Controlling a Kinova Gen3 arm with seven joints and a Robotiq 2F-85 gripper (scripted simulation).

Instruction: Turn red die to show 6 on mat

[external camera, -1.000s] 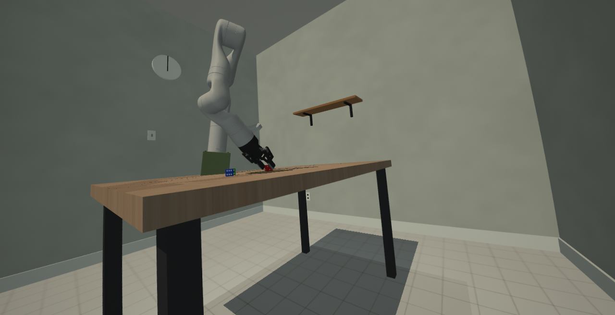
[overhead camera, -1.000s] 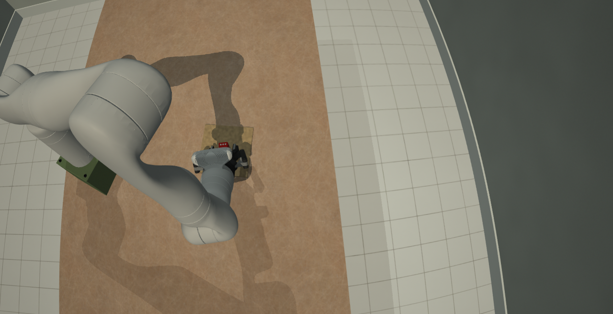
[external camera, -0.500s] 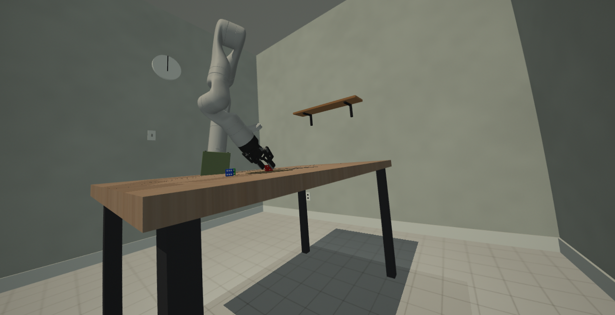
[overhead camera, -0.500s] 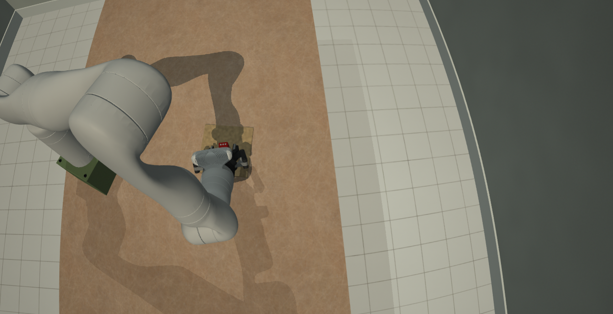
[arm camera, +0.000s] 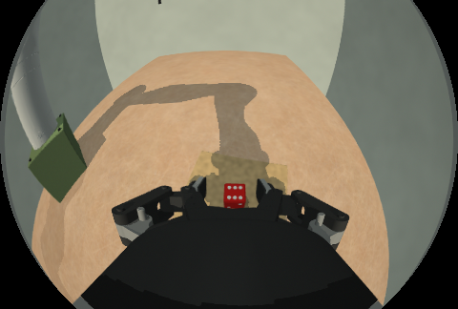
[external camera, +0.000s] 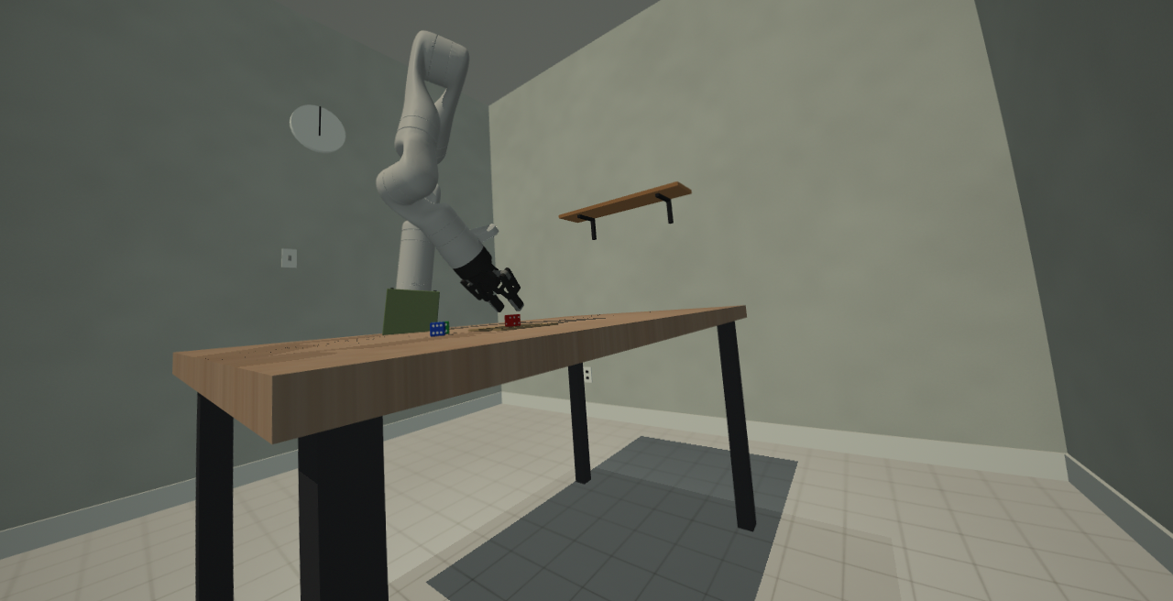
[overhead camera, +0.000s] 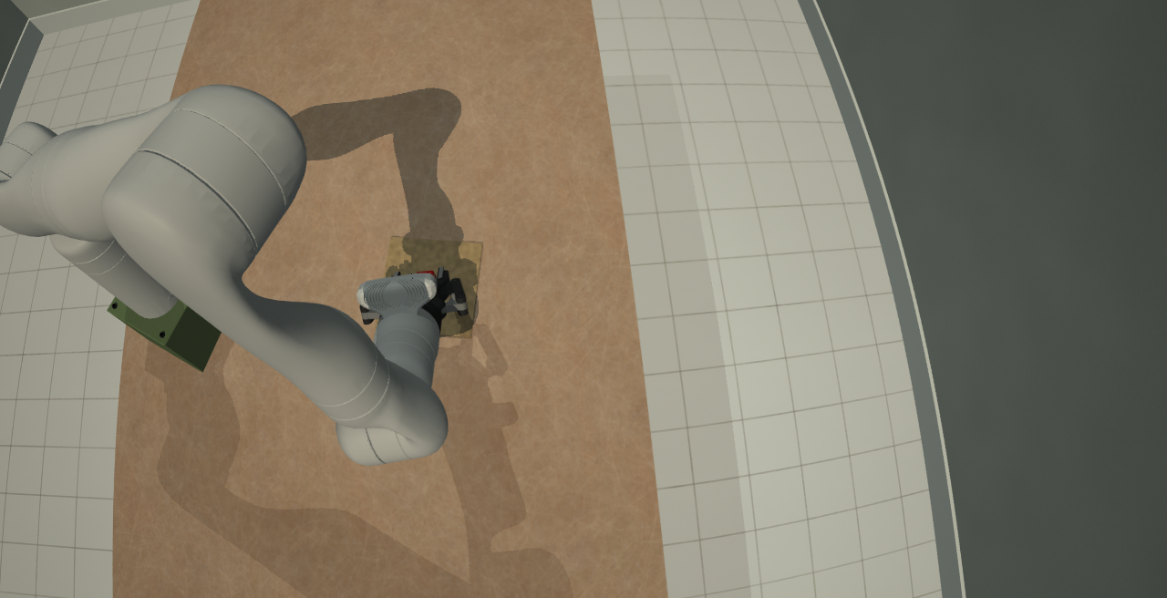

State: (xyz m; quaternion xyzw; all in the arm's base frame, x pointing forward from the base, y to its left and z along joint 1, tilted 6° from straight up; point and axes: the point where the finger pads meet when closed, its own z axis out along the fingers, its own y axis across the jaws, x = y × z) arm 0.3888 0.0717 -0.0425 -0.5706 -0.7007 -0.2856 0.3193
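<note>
Right now my hand is 10 mm to the right of the red die and 40 mm above it. From my hand the other things lie so: green die: 50 mm behind, 120 mm to the right, 40 mm below; then tan mat: 10 mm to the left, 50 mm below; then blue die: 10 mm ahead, 160 mm to the right, 40 mm below.
</note>
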